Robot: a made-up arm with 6 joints.
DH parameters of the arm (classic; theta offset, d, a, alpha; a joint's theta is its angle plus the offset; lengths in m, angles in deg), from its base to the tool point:
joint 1: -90 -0.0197 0.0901 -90
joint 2: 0 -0.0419 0.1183 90
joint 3: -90 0.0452 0.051 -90
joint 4: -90 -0.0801 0.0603 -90
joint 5: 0 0.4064 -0.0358 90
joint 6: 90 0.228 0.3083 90
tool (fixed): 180 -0.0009 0 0
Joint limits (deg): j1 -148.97..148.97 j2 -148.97..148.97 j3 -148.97..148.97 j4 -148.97..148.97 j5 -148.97..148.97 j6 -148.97..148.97
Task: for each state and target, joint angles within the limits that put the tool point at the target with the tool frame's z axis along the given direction. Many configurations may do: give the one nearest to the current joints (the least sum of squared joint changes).
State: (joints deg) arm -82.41 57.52 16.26 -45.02 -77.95 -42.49
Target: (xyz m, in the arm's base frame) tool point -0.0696 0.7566 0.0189 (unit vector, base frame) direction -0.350 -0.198 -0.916
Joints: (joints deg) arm -83.30 66.29 -16.56 -3.20 -90.30 -25.57
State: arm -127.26 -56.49 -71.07 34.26 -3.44 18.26
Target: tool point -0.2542 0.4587 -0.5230 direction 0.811 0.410 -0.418
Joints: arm -122.86 -35.80 -50.37 59.44 -14.70 33.82
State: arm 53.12 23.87 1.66 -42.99 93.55 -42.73
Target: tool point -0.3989 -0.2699 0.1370 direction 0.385 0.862 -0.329
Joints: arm 88.75 -8.11 -23.29 -19.27 133.58 -85.74
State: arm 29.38 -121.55 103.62 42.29 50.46 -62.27
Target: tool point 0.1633 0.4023 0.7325 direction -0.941 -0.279 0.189
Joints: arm 38.69 -103.60 132.37 18.85 79.04 -29.51
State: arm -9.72 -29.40 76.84 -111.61 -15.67 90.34
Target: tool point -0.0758 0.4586 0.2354 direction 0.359 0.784 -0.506
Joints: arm -2.43 -67.83 72.24 -140.06 -33.38 82.15
